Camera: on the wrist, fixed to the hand. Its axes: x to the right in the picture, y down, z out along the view.
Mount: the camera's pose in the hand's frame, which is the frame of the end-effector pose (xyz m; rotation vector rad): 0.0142 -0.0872 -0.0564 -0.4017 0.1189 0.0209
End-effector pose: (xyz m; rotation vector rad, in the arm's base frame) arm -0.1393 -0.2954 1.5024 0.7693 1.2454 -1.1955
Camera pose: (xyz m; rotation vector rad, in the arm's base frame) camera -0.2400 -0.2686 1.4908 0.5574 1.5124 -0.8520
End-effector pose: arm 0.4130 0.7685 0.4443 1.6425 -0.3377 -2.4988
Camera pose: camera 0.4602 0.8431 0.3877 1.5955 0.1517 -2.2500
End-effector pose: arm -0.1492 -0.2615 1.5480 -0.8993 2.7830 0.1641
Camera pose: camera -0.1185 -0.3495 1.5959 0.9755 -2.8728 -0.7037
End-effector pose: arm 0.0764 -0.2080 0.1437 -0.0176 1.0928 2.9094
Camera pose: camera 0.0652 -0.1791 0.0436 0.1882 -0.4926 -3.0663
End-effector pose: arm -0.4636 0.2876 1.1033 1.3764 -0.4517 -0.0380
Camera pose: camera -0.4115 0.3183 1.0177 0.9731 -0.3366 -0.0278
